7 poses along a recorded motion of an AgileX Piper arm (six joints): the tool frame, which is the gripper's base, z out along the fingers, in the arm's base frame.
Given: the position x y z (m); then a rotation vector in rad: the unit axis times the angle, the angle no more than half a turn.
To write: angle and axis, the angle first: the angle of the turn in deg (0 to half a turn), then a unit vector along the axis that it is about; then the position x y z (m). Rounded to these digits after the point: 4 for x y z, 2 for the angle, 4 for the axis.
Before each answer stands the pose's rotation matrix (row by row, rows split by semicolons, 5 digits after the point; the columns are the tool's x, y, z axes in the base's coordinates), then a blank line. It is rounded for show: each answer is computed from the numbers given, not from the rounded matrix.
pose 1, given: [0.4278 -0.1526 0.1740 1.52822 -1.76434 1.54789]
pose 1, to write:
-0.36415 -0.85242 0.37520; -0.48295 -0.17164 -0.85866; 0.79634 -0.49389 -0.34917

[160.47 0.5456 -0.6299 0.5527 0.4278 -0.1526 0.1740]
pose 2, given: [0.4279 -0.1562 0.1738 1.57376 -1.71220 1.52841]
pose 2, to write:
-0.31709 -0.86655 0.38541; -0.48092 -0.20335 -0.85286; 0.81742 -0.45578 -0.35226

[159.45 0.5655 -0.6153 0.5492 0.4279 -0.1562 0.1738]
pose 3, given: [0.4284 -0.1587 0.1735 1.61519 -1.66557 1.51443]
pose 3, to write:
-0.27540 -0.87521 0.39771; -0.47892 -0.23380 -0.84615; 0.83354 -0.42350 -0.35476

[158.75 0.5830 -0.6011 0.5466 0.4284 -0.1587 0.1735]
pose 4, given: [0.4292 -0.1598 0.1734 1.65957 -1.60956 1.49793]
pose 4, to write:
-0.22706 -0.88313 0.41053; -0.47284 -0.26855 -0.83923; 0.85139 -0.38467 -0.35660

[157.84 0.6024 -0.5843 0.5438 0.4292 -0.1598 0.1734]
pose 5, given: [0.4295 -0.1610 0.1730 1.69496 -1.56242 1.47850]
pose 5, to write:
-0.18448 -0.88963 0.41777; -0.46620 -0.29500 -0.83405; 0.86523 -0.34863 -0.36032

[156.91 0.6189 -0.5705 0.5399 0.4295 -0.1610 0.1730]
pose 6, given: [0.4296 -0.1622 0.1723 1.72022 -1.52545 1.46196]
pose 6, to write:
-0.15123 -0.89400 0.42177; -0.45937 -0.31424 -0.83080; 0.87528 -0.31939 -0.36316

[156.11 0.6314 -0.5599 0.5366 0.4296 -0.1622 0.1723]
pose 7, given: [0.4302 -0.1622 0.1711 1.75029 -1.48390 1.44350]
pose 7, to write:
-0.11305 -0.89684 0.42767; -0.45226 -0.33681 -0.82585; 0.88469 -0.28678 -0.36752

[155.33 0.6456 -0.5474 0.5325 0.4302 -0.1622 0.1711]
